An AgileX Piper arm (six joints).
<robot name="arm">
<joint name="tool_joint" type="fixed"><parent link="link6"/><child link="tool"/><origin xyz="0 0 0" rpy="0 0 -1.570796"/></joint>
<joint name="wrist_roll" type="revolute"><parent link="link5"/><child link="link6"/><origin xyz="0 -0.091 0" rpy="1.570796 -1.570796 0"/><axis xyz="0 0 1"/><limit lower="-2.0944" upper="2.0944"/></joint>
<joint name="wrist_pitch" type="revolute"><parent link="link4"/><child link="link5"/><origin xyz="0 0 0" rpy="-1.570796 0 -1.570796"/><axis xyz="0 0 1"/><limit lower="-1.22" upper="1.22"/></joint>
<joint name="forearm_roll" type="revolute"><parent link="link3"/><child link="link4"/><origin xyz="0.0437 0.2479 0" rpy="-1.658 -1.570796 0"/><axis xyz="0 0 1"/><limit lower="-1.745" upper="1.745"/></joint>
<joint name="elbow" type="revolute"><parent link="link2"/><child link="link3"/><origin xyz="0.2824 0.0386 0" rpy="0 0 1.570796"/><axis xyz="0 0 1"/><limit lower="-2.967" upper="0"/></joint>
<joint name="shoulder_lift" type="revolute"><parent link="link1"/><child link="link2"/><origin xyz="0 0 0" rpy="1.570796 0 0"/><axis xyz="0 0 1"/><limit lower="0" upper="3.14"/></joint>
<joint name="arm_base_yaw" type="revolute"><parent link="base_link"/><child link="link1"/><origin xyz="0 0 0.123" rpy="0 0 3.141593"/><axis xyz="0 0 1"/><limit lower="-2.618" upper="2.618"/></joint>
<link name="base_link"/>
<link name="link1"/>
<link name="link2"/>
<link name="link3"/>
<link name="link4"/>
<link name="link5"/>
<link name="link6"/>
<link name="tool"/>
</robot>
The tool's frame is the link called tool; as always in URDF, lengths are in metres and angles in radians.
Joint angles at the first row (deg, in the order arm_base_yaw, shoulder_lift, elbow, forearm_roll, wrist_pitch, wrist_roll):
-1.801 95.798 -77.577 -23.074 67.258 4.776
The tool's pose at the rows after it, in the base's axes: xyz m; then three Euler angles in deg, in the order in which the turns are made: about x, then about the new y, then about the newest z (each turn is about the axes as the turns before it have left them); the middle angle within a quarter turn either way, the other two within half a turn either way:
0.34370 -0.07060 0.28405 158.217 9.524 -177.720
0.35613 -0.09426 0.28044 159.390 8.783 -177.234
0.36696 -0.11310 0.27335 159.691 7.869 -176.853
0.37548 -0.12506 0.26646 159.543 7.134 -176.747
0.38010 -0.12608 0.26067 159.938 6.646 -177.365
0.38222 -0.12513 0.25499 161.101 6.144 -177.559
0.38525 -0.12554 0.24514 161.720 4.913 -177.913
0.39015 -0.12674 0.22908 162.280 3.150 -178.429
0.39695 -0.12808 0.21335 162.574 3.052 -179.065
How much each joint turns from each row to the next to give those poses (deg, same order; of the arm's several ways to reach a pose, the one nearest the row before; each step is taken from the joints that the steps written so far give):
-4.674 2.867 -4.481 1.116 0.050 -4.228
-3.891 3.567 -4.204 2.020 0.049 -3.898
-2.629 3.452 -3.367 0.692 0.000 -2.253
-1.404 2.723 -2.462 -0.053 0.000 -1.119
-0.028 1.329 -0.757 0.254 -0.001 -0.520
0.000 0.777 -0.047 1.044 0.002 -0.253
0.000 1.383 0.003 0.254 -0.002 0.001
0.000 2.270 -0.001 0.000 -0.331 0.160
0.001 2.225 -0.001 0.000 -1.978 0.000

